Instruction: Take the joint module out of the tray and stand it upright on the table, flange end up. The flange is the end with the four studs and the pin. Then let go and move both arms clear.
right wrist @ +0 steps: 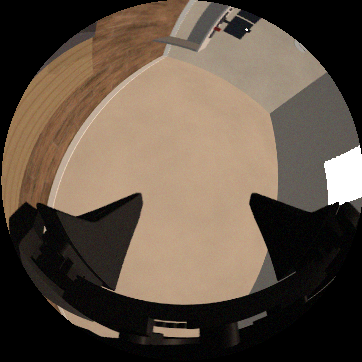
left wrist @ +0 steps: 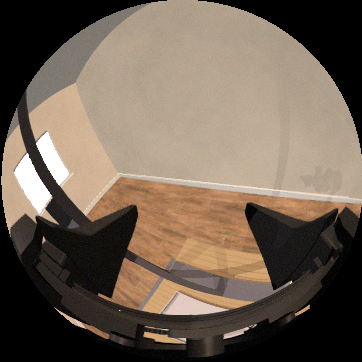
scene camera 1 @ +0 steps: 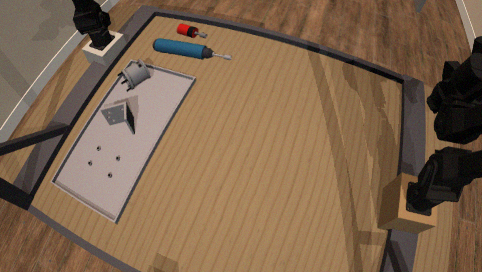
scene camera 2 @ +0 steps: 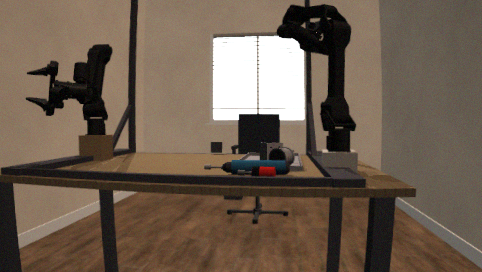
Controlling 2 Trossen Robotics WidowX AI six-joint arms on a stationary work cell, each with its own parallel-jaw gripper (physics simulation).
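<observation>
The grey cylindrical joint module (scene camera 1: 136, 75) (scene camera 2: 287, 155) lies on its side in the tray (scene camera 1: 160, 100), at the tray's upper end in scene camera 1. Its end with dark studs points to the lower left there; the studs are partly hidden and too small to count. My left gripper (left wrist: 192, 210) is open and empty, high above the table (scene camera 1: 250, 150) and away from the module. The pale tray also shows low in the left wrist view (left wrist: 187, 305). My right gripper (right wrist: 198, 198) (scene camera 2: 28, 86) is open and empty, facing a wall, far from the tray.
A grey angle bracket (scene camera 1: 115, 114) and several small nuts (scene camera 1: 118, 158) lie in the tray. A blue driver (scene camera 1: 180, 48) (scene camera 2: 255, 166) and a red driver (scene camera 1: 185, 30) (scene camera 2: 267, 171) lie beyond the module's end of the tray. A dark frame (scene camera 1: 280, 37) borders the table.
</observation>
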